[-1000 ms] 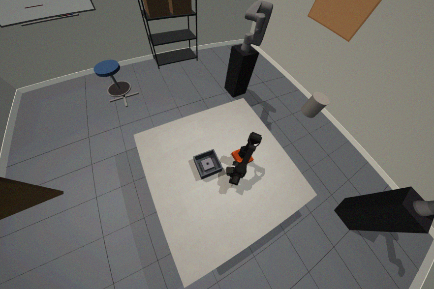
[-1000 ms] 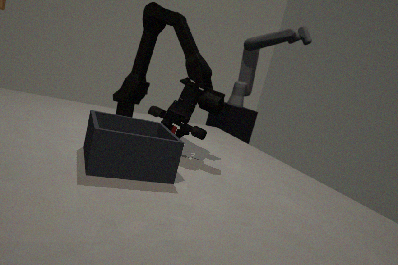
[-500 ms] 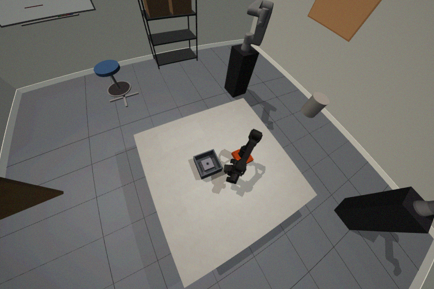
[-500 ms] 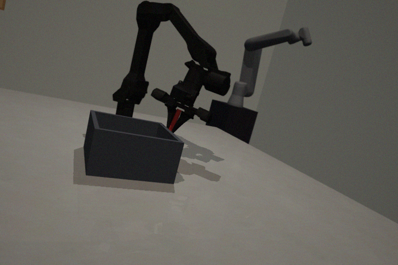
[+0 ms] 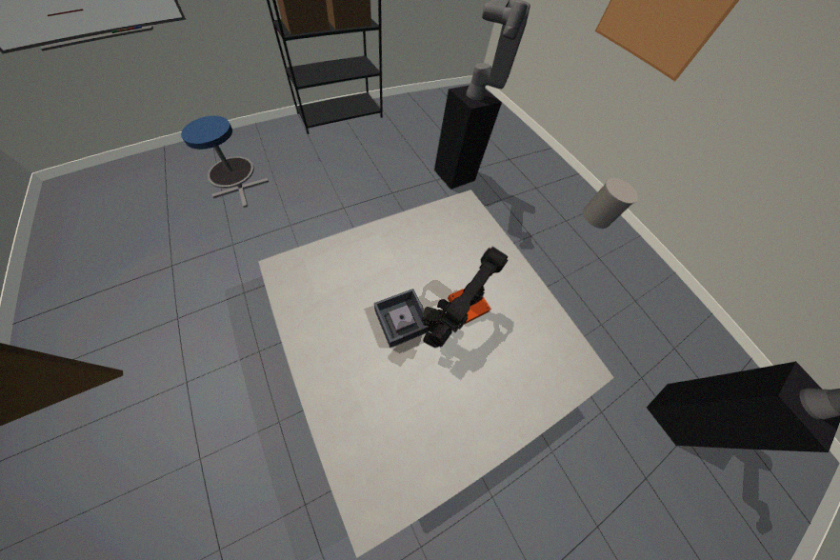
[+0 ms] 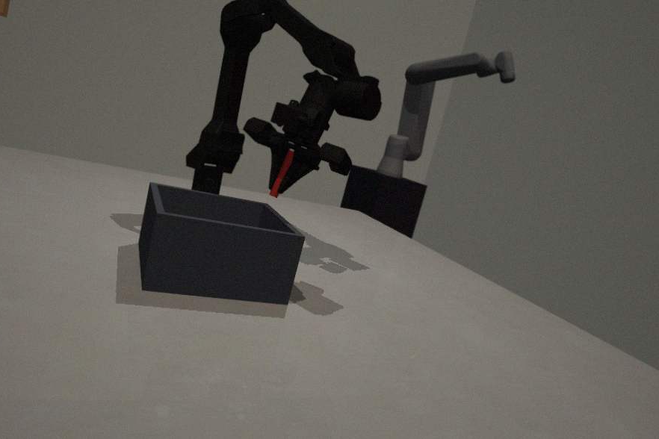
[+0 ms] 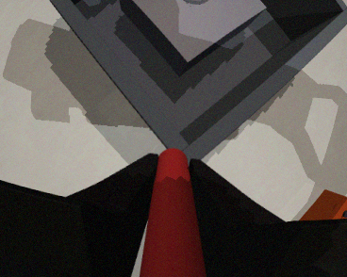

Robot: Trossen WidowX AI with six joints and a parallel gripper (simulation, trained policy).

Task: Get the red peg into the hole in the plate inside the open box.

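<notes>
Now: gripper tip 70 mm short of the light grey plate, 110 mm to the left of it and 80 mm above it. Round my gripper tip: dark box 70 mm ahead, 110 mm to the right, 100 mm below; then red peg 10 mm to the left, 30 mm above.
</notes>
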